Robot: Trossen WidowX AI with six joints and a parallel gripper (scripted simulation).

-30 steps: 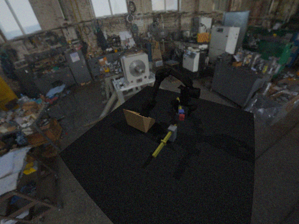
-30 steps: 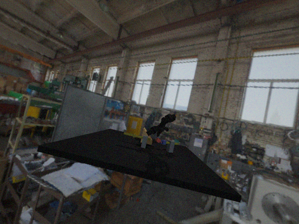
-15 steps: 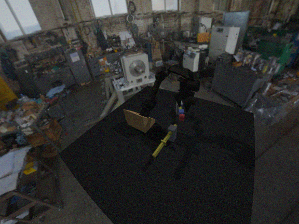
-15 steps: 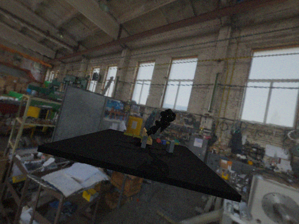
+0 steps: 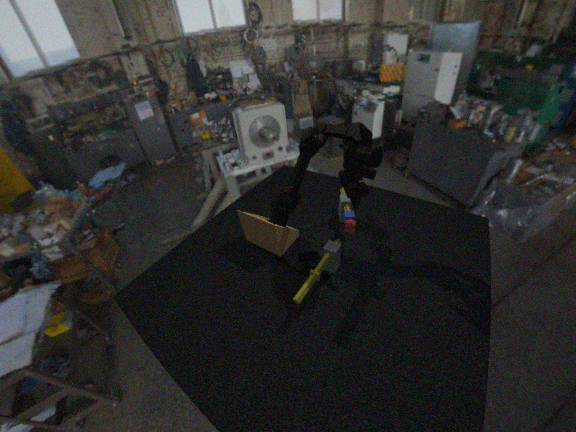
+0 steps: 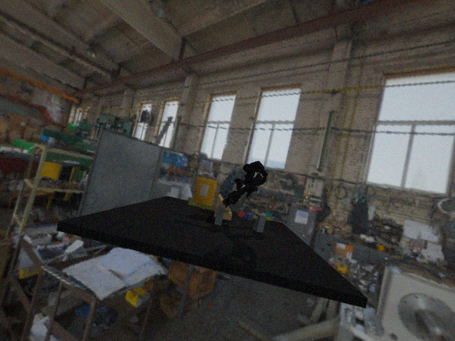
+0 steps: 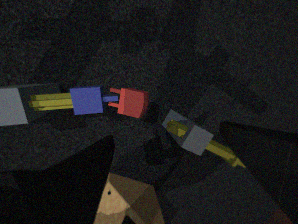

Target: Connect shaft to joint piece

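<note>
Right now the red square joint piece is 13 cm below my gripper tip and 2 cm to the left of it.
</note>
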